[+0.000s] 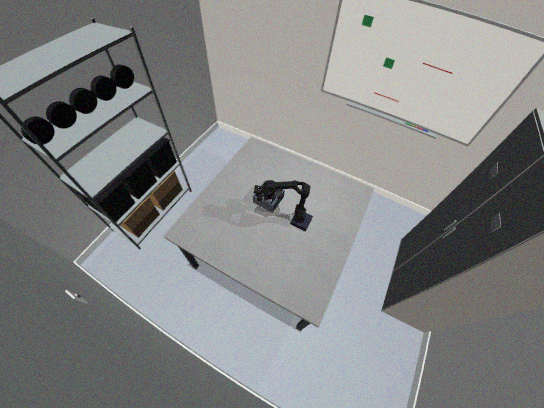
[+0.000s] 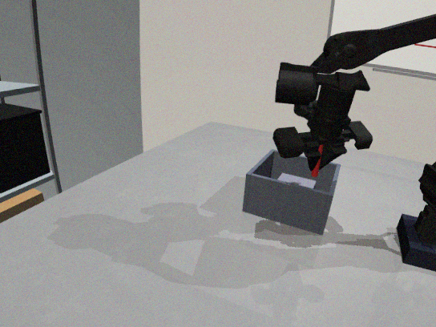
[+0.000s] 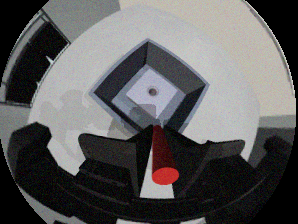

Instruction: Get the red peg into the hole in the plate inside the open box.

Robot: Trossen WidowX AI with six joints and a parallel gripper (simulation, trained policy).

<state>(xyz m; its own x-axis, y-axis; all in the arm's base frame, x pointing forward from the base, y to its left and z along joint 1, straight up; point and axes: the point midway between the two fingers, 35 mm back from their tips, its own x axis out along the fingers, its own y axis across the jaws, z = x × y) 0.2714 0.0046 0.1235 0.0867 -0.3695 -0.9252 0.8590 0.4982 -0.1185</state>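
Now: the red peg 3 cm above my gripper tip and 1 cm to the left of it. From my gripper tip the other things lie so: pale plate 9 cm below, 6 cm to the right, 4 cm ahead; then grey box 10 cm below, 6 cm to the right, 4 cm ahead.
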